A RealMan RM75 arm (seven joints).
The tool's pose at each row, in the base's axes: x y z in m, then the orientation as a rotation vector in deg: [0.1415 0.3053 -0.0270 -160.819 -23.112 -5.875]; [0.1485 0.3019 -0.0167 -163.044 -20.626 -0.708]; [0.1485 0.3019 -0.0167 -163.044 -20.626 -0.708]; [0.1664 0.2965 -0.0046 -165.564 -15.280 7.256]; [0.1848 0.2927 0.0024 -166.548 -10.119 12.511]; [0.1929 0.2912 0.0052 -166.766 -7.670 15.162]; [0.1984 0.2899 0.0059 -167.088 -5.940 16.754]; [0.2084 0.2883 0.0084 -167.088 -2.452 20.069]
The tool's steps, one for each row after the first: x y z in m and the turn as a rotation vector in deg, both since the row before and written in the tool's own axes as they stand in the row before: [0.0070 0.0022 -0.0107 -1.358 -3.511 2.379]; [0.0000 0.0000 0.0000 0.000 0.000 0.000]; [0.0165 0.0062 -0.0136 -1.446 -5.101 4.543]; [0.0169 0.0051 -0.0096 -0.422 -3.166 3.991]; [0.0074 0.0016 -0.0043 -0.066 -1.605 1.876]; [0.0051 0.0015 -0.0020 -0.239 -0.939 1.321]; [0.0092 0.0015 -0.0048 0.058 -1.984 2.596]
